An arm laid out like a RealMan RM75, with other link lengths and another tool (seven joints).
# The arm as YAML. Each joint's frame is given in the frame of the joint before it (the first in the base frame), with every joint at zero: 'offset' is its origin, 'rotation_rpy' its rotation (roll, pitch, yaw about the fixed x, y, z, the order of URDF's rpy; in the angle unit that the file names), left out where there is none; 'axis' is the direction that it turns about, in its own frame. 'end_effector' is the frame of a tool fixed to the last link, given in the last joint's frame.
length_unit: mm
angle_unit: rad
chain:
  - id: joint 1
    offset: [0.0, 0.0, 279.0]
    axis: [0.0, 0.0, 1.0]
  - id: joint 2
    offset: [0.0, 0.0, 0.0]
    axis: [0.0, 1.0, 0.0]
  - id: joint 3
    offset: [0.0, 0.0, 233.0]
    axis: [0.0, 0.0, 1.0]
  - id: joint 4
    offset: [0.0, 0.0, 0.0]
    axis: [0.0, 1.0, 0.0]
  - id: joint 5
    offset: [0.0, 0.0, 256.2]
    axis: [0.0, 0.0, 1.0]
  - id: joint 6
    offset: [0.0, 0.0, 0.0]
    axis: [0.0, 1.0, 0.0]
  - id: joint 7
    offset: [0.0, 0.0, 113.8]
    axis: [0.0, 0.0, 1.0]
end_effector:
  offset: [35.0, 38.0, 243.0]
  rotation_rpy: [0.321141, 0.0, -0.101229]
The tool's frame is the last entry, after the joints.
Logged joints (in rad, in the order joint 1, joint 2, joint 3, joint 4, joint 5, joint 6, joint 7), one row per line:
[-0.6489 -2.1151 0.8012 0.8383 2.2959 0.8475 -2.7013]
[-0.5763 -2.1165 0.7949 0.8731 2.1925 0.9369 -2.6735]
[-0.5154 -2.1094 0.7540 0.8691 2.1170 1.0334 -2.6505]
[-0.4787 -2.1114 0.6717 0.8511 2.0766 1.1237 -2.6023]
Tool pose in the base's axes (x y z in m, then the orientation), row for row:
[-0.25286 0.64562 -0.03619 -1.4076 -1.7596 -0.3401]
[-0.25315 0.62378 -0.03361 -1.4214 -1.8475 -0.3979]
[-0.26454 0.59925 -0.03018 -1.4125 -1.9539 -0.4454]
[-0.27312 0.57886 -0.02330 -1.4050 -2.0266 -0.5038]
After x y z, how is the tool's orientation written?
As a rotation vector, in radians.
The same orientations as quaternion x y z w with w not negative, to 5 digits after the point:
[-0.56110 -0.70141 -0.13557 0.41811]
[-0.55631 -0.72307 -0.15573 0.37874]
[-0.54218 -0.75000 -0.17096 0.33810]
[-0.53121 -0.76623 -0.19048 0.30728]

